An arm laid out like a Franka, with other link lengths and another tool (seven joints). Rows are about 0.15 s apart.
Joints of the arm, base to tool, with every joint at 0 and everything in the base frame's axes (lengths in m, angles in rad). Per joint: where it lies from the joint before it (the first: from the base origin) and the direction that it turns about. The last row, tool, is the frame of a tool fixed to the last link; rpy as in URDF.
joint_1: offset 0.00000 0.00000 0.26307 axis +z
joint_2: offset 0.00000 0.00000 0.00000 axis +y
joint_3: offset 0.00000 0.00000 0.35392 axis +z
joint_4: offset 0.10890 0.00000 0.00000 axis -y
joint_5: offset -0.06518 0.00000 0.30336 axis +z
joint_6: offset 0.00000 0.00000 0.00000 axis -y
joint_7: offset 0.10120 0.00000 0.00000 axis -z
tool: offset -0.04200 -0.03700 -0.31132 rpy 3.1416 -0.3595 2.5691
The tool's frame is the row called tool.
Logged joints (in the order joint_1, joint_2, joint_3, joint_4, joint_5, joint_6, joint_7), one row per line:
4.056, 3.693, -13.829, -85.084, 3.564, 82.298, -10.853
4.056, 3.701, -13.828, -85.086, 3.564, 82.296, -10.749
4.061, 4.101, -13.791, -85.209, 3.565, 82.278, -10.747
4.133, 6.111, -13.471, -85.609, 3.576, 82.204, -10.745
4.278, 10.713, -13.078, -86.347, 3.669, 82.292, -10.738
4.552, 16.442, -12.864, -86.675, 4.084, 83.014, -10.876
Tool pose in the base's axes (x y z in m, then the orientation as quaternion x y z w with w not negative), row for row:
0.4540, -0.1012, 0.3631, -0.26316, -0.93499, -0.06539, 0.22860
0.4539, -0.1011, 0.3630, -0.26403, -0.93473, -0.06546, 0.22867
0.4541, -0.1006, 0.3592, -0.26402, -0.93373, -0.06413, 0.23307
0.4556, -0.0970, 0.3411, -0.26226, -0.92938, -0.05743, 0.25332
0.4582, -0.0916, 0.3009, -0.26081, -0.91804, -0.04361, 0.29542
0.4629, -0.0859, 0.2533, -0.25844, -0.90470, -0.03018, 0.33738
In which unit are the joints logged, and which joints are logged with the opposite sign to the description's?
The joints are logged in degrees. Opposite sign: none.
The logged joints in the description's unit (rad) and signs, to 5 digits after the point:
0.07079, 0.06446, -0.24136, -1.48500, 0.06220, 1.43637, -0.18942
0.07079, 0.06459, -0.24134, -1.48503, 0.06220, 1.43634, -0.18761
0.07088, 0.07158, -0.24070, -1.48718, 0.06222, 1.43602, -0.18757
0.07213, 0.10666, -0.23511, -1.49416, 0.06241, 1.43473, -0.18754
0.07467, 0.18698, -0.22825, -1.50704, 0.06404, 1.43627, -0.18741
0.07945, 0.28697, -0.22452, -1.51276, 0.07128, 1.44887, -0.18982

